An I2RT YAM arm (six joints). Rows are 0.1 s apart.
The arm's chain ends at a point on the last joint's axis. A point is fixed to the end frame.
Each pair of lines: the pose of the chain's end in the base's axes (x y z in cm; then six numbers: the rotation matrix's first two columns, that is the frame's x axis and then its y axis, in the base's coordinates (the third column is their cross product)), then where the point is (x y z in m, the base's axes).
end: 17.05, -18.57, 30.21, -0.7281, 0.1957, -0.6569, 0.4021, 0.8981, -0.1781
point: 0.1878 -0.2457 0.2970
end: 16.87, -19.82, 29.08, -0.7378, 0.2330, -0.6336, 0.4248, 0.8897, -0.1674
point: 0.1841 -0.2585 0.2839
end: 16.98, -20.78, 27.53, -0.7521, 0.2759, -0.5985, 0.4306, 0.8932, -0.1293
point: 0.1842 -0.2678 0.2646
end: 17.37, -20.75, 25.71, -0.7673, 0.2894, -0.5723, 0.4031, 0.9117, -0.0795
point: 0.1897 -0.2663 0.2426
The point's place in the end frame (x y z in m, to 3 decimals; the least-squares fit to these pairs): -0.021 -0.046 0.037
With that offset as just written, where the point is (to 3 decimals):
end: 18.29, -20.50, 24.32, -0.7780, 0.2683, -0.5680, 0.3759, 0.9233, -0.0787
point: 0.201 -0.263 0.228
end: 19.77, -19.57, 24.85, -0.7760, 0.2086, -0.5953, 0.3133, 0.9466, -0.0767
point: 0.220 -0.253 0.235
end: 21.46, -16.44, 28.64, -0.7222, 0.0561, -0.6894, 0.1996, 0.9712, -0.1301
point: 0.245 -0.219 0.280
